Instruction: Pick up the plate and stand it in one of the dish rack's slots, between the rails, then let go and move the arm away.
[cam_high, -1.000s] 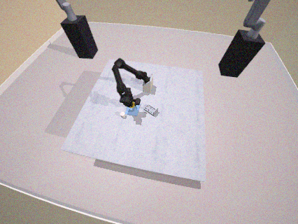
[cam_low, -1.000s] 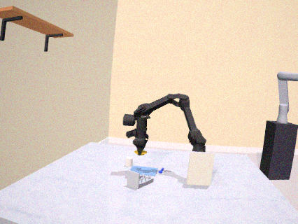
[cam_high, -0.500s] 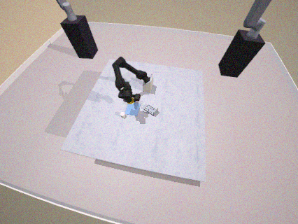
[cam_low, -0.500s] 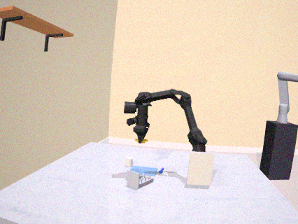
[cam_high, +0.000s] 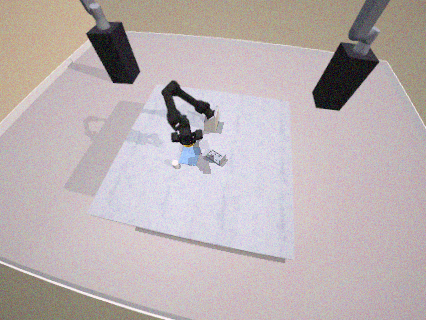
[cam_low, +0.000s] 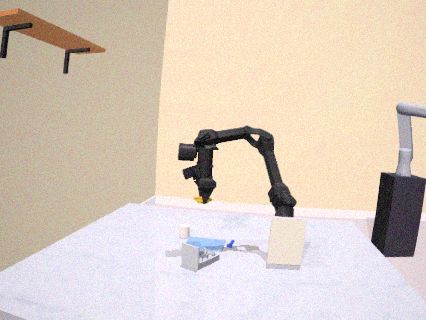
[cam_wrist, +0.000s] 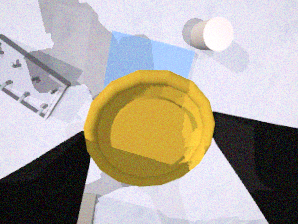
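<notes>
Right now my gripper tip is 2 cm past the grey dish rack, 17 cm to the right of it and 16 cm above it. From my gripper tip the other things lie so: small white cup 8 cm ahead, 10 cm to the right, 16 cm below; then flat blue sheet 2 cm behind, 2 cm to the right, 18 cm below; then yellow plate 1 cm above.
</notes>
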